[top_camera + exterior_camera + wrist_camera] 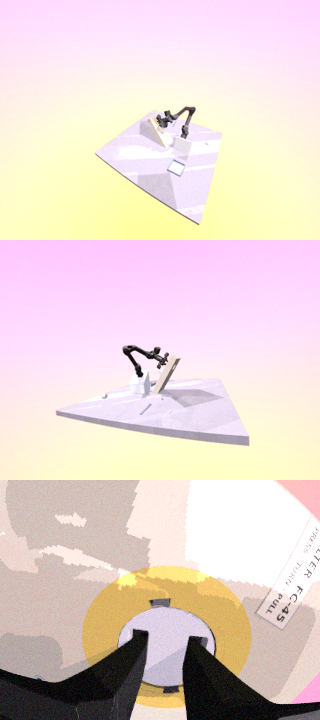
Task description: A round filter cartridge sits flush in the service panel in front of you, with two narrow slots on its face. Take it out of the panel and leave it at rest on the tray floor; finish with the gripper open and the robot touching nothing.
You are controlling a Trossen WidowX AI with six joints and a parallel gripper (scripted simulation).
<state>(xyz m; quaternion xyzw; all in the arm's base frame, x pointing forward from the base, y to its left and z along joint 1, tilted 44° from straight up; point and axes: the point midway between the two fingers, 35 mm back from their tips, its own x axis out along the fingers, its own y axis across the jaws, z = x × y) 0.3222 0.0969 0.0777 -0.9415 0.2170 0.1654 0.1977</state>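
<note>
Right now the round filter cartridge is 10 mm ahead of my gripper tip and 10 mm below it. Round my gripper tip: tray (440 mm behind, 260 mm to the left, 260 mm below).
</note>
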